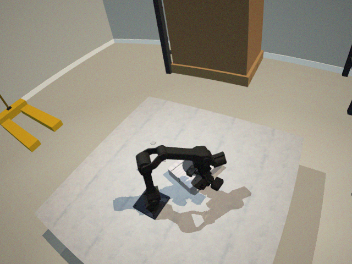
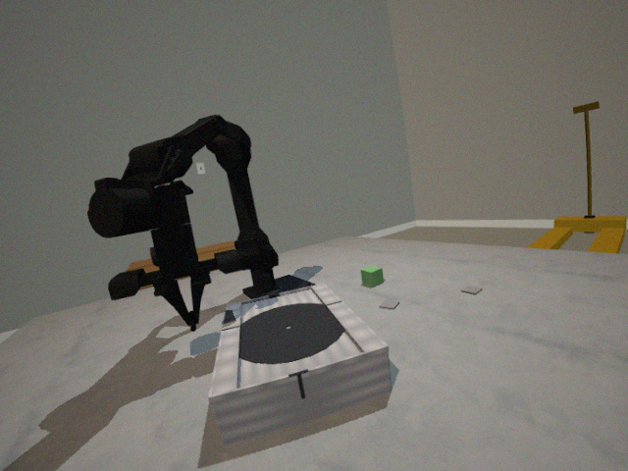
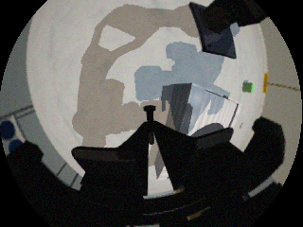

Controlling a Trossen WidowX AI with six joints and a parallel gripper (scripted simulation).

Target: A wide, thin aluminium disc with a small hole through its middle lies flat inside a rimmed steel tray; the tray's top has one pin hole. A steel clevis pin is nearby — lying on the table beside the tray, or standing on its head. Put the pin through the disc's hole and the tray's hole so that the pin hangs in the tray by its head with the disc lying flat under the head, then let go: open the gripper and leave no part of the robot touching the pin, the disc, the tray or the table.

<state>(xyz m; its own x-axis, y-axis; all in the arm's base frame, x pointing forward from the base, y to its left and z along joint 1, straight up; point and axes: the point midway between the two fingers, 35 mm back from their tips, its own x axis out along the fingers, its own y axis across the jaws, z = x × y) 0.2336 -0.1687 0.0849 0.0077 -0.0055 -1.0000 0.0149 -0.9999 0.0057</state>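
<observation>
Now: the wide dark disc 13 cm to the left of my gripper tip, 10 cm ahead of it and 1 cm below it. Round my gripper tip: clevis pin (1 cm above); small green cube (40 cm to the left, 8 cm behind, 4 cm below); rimmed steel tray (13 cm to the left, 9 cm ahead, 2 cm below).
</observation>
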